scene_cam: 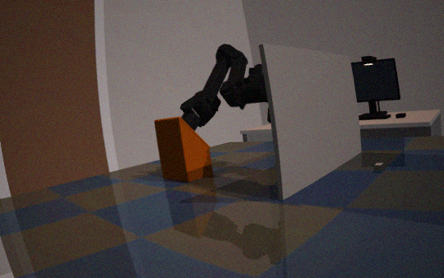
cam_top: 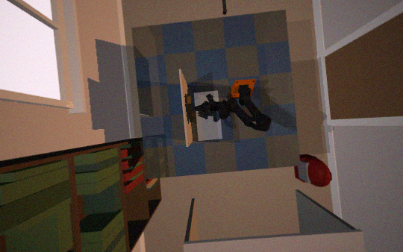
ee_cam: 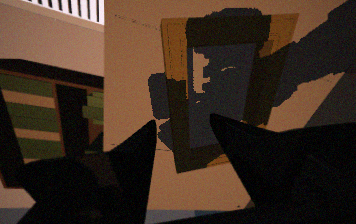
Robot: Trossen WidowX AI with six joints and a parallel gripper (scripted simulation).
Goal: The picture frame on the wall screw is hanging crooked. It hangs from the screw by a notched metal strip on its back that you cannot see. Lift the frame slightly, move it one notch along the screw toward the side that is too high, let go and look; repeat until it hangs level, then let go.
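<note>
The picture frame is 4 cm ahead of my gripper tip, 1 cm to the right of it and 5 cm below it. The rest, counted from my gripper tip: wall panel 5 cm ahead, 1 cm to the left, 7 cm below.
</note>
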